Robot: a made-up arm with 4 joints.
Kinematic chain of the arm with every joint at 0, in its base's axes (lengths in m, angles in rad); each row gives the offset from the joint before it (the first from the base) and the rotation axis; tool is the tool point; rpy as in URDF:
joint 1: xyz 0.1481 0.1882 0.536 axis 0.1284 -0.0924 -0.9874
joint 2: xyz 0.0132 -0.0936 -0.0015 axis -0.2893 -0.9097 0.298
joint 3: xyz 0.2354 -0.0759 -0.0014 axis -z
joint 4: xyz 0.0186 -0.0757 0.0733 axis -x
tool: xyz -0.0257 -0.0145 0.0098 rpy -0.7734 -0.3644 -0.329
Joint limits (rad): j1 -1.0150..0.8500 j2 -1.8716..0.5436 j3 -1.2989..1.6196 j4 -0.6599..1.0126
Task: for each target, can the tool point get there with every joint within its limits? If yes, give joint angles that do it. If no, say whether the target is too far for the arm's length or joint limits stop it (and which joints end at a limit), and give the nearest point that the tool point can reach.
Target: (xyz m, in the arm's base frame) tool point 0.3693 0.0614 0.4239
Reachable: yes | joints -0.7992 -1.2598 1.1403 -0.3739
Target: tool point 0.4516 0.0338 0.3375
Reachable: yes | joints -0.7476 -1.0960 -0.3976 -0.1589
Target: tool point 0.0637 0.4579 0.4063
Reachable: no: joint limits stop it (at a limit: joint 1, joint 2, joint 3, joint 4) | nearest point 0.0321 0.0789 0.3649 | short by 0.383 m
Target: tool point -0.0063 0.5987 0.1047
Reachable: no: too far | nearest point -0.0064 0.1203 0.1880 | short by 0.486 m
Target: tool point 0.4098 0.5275 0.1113
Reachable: no: too far | nearest point 0.5049 0.2435 0.3416 | short by 0.378 m
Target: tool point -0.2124 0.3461 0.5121
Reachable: no: joint limits stop it (at a limit: joint 1, joint 2, joint 4) | nearest point -0.0502 0.0825 0.3297 | short by 0.359 m
